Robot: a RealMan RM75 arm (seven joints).
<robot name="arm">
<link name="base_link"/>
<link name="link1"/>
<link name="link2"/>
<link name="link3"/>
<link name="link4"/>
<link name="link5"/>
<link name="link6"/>
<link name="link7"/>
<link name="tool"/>
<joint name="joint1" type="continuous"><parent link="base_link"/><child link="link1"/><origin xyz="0 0 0.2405" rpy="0 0 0"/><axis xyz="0 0 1"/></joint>
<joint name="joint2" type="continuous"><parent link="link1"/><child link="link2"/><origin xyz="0 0 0" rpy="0 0 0"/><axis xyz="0 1 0"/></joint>
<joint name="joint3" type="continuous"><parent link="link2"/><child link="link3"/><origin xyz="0 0 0.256" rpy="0 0 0"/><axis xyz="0 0 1"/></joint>
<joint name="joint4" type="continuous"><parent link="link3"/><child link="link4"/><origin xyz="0 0 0" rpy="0 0 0"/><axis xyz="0 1 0"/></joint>
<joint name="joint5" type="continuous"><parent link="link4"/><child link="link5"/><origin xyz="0 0 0.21" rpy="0 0 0"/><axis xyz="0 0 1"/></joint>
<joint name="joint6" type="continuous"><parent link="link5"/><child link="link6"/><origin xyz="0 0 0" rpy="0 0 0"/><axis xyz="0 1 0"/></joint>
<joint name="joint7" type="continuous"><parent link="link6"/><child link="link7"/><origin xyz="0 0 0.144" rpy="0 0 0"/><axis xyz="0 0 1"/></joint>
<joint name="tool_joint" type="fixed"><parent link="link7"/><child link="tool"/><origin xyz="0 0 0" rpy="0 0 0"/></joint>
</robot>
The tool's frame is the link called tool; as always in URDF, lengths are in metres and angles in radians. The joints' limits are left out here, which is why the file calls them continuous.
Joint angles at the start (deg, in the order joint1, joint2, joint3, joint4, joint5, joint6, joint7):
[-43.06 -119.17 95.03 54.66 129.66 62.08 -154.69]
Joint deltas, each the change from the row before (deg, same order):
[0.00 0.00 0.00 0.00 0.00 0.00 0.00]
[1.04 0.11 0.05 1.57 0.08 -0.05 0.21]
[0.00 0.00 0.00 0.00 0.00 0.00 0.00]
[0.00 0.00 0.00 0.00 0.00 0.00 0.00]
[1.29 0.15 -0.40 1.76 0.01 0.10 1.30]
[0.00 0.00 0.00 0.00 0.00 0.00 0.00]
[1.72 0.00 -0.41 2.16 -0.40 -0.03 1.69]
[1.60 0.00 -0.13 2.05 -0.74 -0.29 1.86]
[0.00 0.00 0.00 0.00 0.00 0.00 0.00]
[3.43 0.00 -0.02 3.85 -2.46 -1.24 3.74]
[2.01 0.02 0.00 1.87 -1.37 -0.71 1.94]
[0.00 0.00 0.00 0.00 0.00 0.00 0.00]
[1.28 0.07 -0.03 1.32 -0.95 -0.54 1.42]
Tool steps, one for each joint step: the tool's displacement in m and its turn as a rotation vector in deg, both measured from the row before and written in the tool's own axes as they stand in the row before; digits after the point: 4 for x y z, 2 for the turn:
[0.0000 0.0000 0.0000 0.00 0.00 0.00]
[-0.0005 -0.0001 -0.0027 0.10 0.81 0.36]
[0.0000 0.0000 0.0000 0.00 0.00 0.00]
[0.0000 0.0000 0.0000 0.00 0.00 0.00]
[-0.0009 -0.0014 -0.0041 0.07 1.06 0.99]
[0.0000 0.0000 0.0000 0.00 0.00 0.00]
[-0.0013 0.0001 -0.0042 -0.27 1.52 1.04]
[-0.0004 0.0013 -0.0038 -0.36 1.67 1.30]
[0.0000 0.0000 0.0000 0.00 0.00 0.00]
[-0.0011 0.0034 -0.0073 -0.90 3.98 1.95]
[-0.0020 0.0011 -0.0041 -0.30 2.01 0.67]
[0.0000 0.0000 0.0000 0.00 0.00 0.00]
[-0.0004 0.0005 -0.0034 -0.07 1.48 0.66]

